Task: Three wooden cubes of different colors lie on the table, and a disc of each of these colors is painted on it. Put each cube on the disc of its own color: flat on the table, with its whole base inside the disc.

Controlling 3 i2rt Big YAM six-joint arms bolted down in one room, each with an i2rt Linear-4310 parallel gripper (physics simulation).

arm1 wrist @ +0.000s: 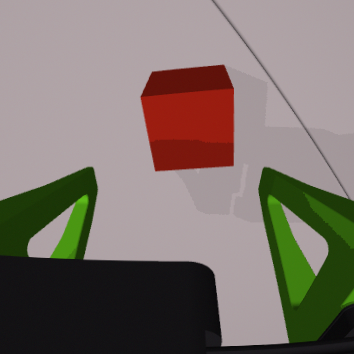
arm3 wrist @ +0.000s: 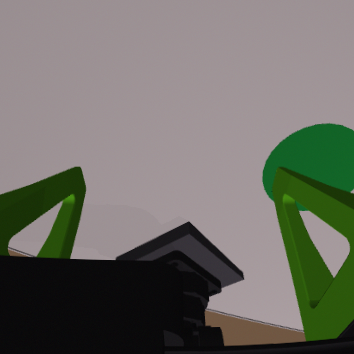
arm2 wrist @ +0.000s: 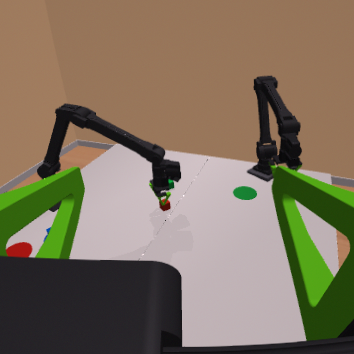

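Observation:
A red cube (arm1 wrist: 192, 120) (arm2 wrist: 165, 205) lies on the table, ahead of and between the open fingers of arm1's gripper (arm1 wrist: 178, 174) (arm2 wrist: 160, 193). A green cube (arm2 wrist: 171, 184) lies behind arm1's gripper in the arm2 wrist view, partly hidden. A green disc (arm2 wrist: 245, 193) (arm3 wrist: 320, 152) lies near arm3's base. A red disc (arm2 wrist: 20, 250) shows at the lower left of the arm2 wrist view. A small blue patch (arm2 wrist: 48, 233) is mostly hidden by a finger; I cannot tell cube from disc. Arm2's gripper (arm2 wrist: 177, 172) is open, high above the table. Arm3's gripper (arm3 wrist: 179, 172) is open and empty.
Arm1 (arm2 wrist: 120, 134) reaches in from the left in the arm2 wrist view. Arm3 (arm2 wrist: 287, 120) stands folded at the far right, on its base plate (arm2 wrist: 260, 172) (arm3 wrist: 227, 275). A thin dark seam (arm1 wrist: 280, 90) crosses the table beside the red cube.

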